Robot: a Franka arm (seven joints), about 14 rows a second.
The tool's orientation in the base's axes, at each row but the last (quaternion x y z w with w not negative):
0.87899, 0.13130, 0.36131, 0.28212
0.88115, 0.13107, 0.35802, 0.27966
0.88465, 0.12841, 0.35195, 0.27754
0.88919, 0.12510, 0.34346, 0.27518
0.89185, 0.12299, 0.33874, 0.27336
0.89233, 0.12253, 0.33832, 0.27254
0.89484, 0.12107, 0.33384, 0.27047
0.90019, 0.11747, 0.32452, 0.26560
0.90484, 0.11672, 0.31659, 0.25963
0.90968, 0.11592, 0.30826, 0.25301
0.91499, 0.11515, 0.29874, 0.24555
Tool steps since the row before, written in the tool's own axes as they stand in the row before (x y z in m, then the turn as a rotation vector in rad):
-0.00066, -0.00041, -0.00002, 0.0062, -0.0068, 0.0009
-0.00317, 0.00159, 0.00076, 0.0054, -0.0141, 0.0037
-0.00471, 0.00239, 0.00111, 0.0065, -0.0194, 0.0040
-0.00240, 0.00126, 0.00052, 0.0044, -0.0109, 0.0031
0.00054, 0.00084, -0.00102, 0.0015, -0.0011, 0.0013
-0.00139, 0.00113, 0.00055, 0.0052, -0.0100, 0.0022
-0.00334, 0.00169, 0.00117, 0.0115, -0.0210, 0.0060
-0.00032, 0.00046, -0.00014, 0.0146, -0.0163, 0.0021
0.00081, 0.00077, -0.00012, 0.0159, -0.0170, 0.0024
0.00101, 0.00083, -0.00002, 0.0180, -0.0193, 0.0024
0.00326, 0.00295, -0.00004, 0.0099, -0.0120, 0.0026
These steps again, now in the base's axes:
-0.00049, 0.00005, -0.00060, 0.0048, 0.0078, -0.0011
-0.00166, -0.00296, -0.00128, 0.0060, 0.0123, -0.0074
-0.00254, -0.00438, -0.00187, 0.0068, 0.0169, -0.0101
-0.00136, -0.00223, -0.00089, 0.0050, 0.0095, -0.0058
-0.00026, -0.00006, 0.00140, 0.0019, 0.0010, -0.0006
-0.00062, -0.00171, -0.00045, 0.0050, 0.0094, -0.0043
-0.00166, -0.00319, -0.00156, 0.0118, 0.0195, -0.0095
-0.00032, -0.00045, 0.00018, 0.0118, 0.0183, -0.0028
0.00059, -0.00029, 0.00091, 0.0130, 0.0193, -0.0027
0.00082, -0.00032, 0.00096, 0.0145, 0.0220, -0.0029
0.00276, -0.00134, 0.00315, 0.0087, 0.0128, -0.0032

